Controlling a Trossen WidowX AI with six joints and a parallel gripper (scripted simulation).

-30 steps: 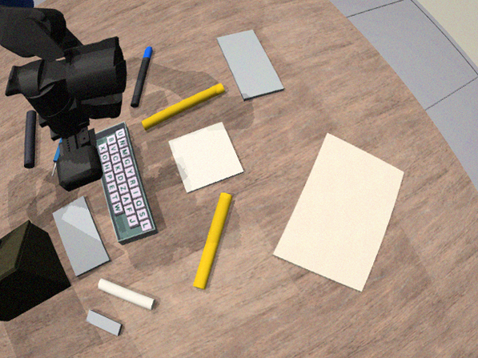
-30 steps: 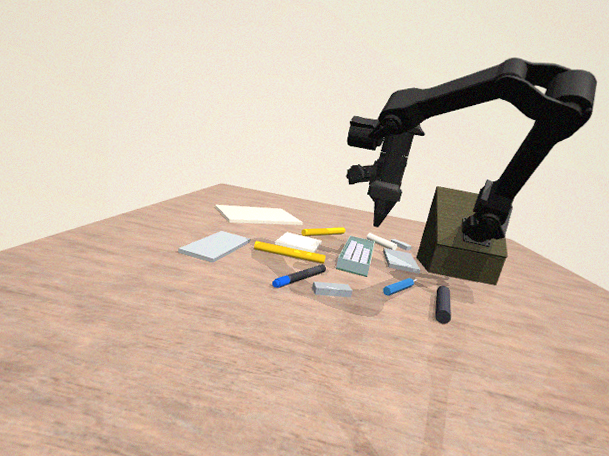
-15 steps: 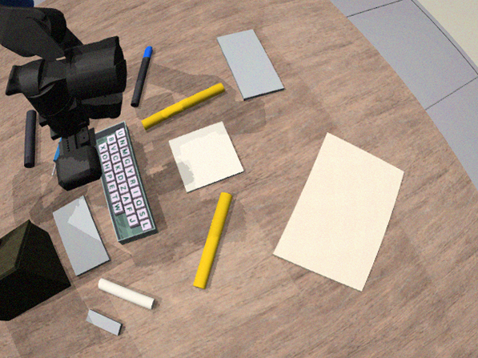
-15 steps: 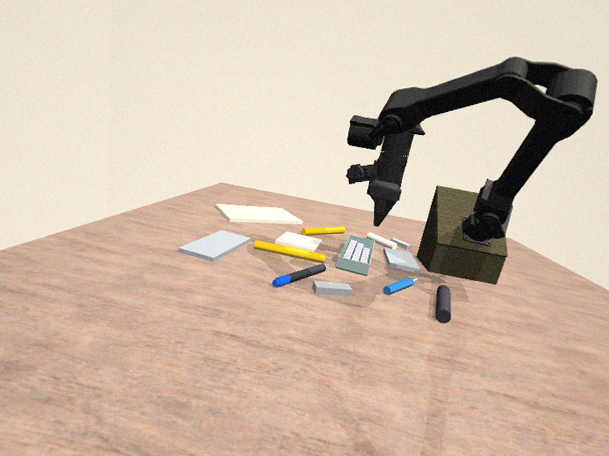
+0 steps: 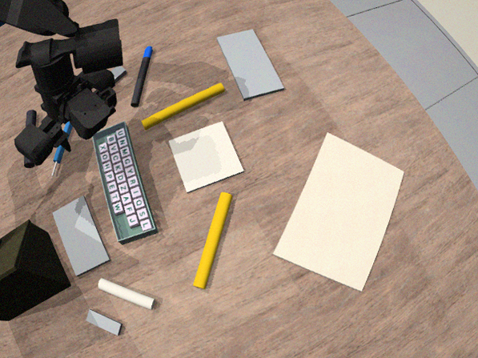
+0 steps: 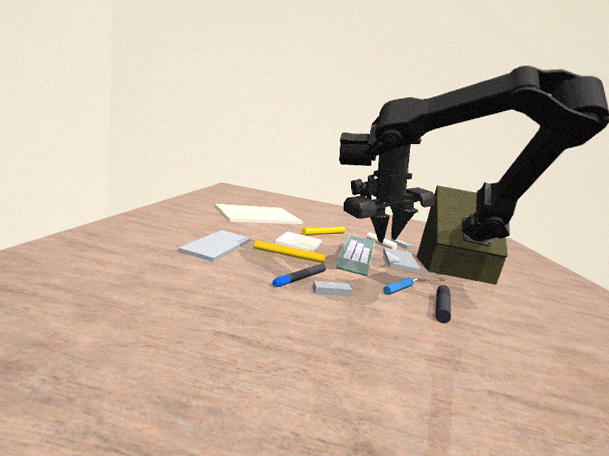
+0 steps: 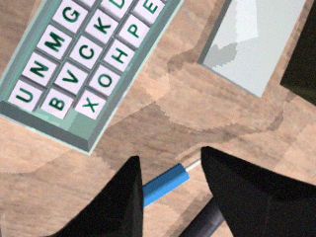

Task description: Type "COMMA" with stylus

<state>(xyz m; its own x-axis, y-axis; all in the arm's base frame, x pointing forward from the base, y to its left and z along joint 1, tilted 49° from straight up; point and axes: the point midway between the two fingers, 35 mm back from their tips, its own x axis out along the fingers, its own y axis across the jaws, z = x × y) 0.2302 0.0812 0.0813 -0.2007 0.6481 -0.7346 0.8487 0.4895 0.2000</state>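
The blue stylus lies 7 cm below my gripper tip, 5 cm behind it and 4 cm to the left of it. The rest, counted from my gripper tip: small grey block (14 cm to the left, 10 cm ahead, 7 cm below); then grey plate (12 cm to the right, 7 cm below, 7 cm behind); then dark cylinder (11 cm to the left, 10 cm behind, 6 cm below).
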